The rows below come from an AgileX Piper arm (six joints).
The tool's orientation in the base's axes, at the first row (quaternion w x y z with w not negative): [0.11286 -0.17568 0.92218 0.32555]
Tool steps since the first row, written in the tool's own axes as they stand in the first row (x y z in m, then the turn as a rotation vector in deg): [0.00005 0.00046 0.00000 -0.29 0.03 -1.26]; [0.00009 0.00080 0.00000 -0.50 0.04 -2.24]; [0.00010 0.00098 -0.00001 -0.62 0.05 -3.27]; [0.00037 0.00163 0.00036 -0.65 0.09 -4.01]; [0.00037 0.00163 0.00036 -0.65 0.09 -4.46]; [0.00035 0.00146 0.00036 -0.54 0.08 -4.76]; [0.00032 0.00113 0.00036 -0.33 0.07 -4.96]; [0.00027 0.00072 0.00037 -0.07 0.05 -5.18]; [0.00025 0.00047 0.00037 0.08 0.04 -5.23]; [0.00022 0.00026 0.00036 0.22 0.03 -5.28]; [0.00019 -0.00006 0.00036 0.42 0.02 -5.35]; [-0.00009 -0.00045 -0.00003 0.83 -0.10 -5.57]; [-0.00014 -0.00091 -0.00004 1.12 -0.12 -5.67]
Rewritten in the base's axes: [-0.00023 0.00032 0.00024 0.13 -0.71 1.07]; [-0.00040 0.00056 0.00042 0.23 -1.28 1.89]; [-0.00048 0.00068 0.00052 0.24 -1.90 2.72]; [-0.00095 0.00132 0.00052 0.18 -2.34 3.32]; [-0.00095 0.00132 0.00052 0.14 -2.63 3.66]; [-0.00087 0.00120 0.00043 0.01 -2.85 3.85]; [-0.00071 0.00097 0.00026 -0.19 -3.04 3.93]; [-0.00050 0.00069 0.00003 -0.44 -3.26 4.00]; [-0.00038 0.00052 -0.00010 -0.58 -3.34 3.98]; [-0.00027 0.00036 -0.00020 -0.71 -3.41 3.97]; [-0.00012 0.00014 -0.00037 -0.89 -3.52 3.96]; [0.00026 -0.00032 -0.00020 -1.24 -3.85 3.92]; [0.00049 -0.00065 -0.00043 -1.51 -4.00 3.90]
